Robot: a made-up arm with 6 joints. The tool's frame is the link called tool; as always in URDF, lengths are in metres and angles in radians.
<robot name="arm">
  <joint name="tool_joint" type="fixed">
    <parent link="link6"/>
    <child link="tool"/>
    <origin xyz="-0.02 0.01 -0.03" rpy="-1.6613 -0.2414 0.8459"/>
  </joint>
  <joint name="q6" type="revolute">
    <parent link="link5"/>
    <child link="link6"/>
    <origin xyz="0.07 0.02 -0.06" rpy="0 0 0"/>
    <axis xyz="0 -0.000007 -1"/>
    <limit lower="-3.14" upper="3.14"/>
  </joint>
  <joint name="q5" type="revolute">
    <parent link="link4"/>
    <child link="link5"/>
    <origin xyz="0 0 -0.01" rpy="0 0 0"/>
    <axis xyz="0 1 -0.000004"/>
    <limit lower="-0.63" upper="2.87"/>
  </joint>
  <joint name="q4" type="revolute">
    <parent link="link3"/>
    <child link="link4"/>
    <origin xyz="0.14 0 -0.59" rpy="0 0 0"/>
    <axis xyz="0 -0.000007 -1"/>
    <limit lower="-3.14" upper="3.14"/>
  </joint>
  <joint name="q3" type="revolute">
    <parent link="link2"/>
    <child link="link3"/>
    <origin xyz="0.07 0.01 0.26" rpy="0 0 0"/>
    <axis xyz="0 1 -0.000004"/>
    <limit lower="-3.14" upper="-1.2"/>
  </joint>
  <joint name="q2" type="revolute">
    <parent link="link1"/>
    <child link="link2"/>
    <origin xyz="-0.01 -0.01 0.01" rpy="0 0 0"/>
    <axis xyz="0 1 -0.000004"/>
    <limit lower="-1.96" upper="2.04"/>
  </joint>
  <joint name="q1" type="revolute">
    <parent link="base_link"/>
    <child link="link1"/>
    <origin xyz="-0.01 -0.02 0.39" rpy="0 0 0"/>
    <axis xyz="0 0 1"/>
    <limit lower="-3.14" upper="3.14"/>
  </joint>
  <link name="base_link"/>
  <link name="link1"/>
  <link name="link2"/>
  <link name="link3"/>
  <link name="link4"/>
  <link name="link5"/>
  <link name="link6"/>
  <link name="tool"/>
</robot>
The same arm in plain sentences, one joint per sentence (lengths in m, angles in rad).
The arm has six revolute joints in a row. What follows holds with every joint at zero, and every direction is one of the base frame's.
Joint 1 is mounted 0.01 m along -x and 0.02 m along -y and 0.39 m along +z from the base frame's origin and turns about +z, from -3.14 to 3.14 rad.
Joint 2 is mounted 0.01 m along -x and 0.01 m along -y and 0.01 m along +z from joint 1 and turns about +y, from -1.96 to 2.04 rad.
Joint 3 is mounted 0.07 m along +x and 0.01 m along +y and 0.26 m along +z from joint 2 and turns about +y, from -3.14 to -1.2 rad.
Joint 4 is mounted 0.14 m along +x and 0.59 m along -z from joint 3 and turns about -z, from -3.14 to 3.14 rad.
Joint 5 is mounted 0.01 m along -z from joint 4 and turns about +y, from -0.63 to 2.87 rad.
Joint 6 is mounted 0.07 m along +x and 0.02 m along +y and 0.06 m along -z from joint 5 and turns about -z, from -3.14 to 3.14 rad.
The tool frame, which is the frame that the pose is given for, is mounted 0.02 m along -x and 0.01 m along +y and 0.03 m along -z from joint 6; its axes are the base frame's turned by roll -1.6613, pitch -0.2414 and yaw 0.8459 rad (as in URDF: about the fixed x, then y, then z).

